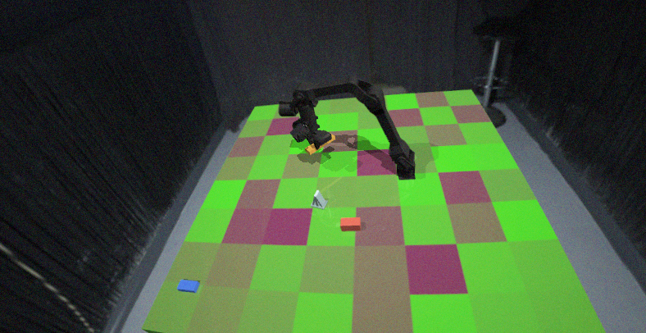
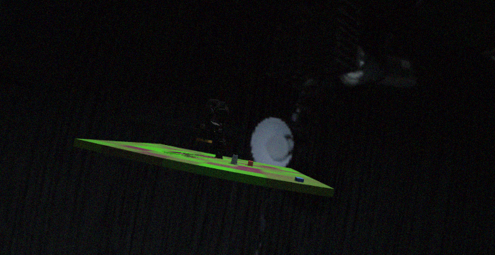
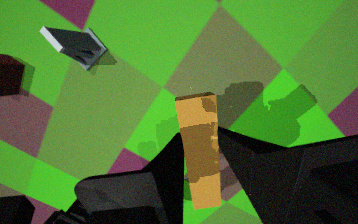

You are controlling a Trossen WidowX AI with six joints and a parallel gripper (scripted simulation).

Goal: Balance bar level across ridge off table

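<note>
The orange bar lies 2 cm behind my gripper tip and 2 cm to the right of it. Also, from my gripper tip: blue block 38 cm ahead, 56 cm to the left, 11 cm below; red block 15 cm behind, 31 cm to the left, 10 cm below.
</note>
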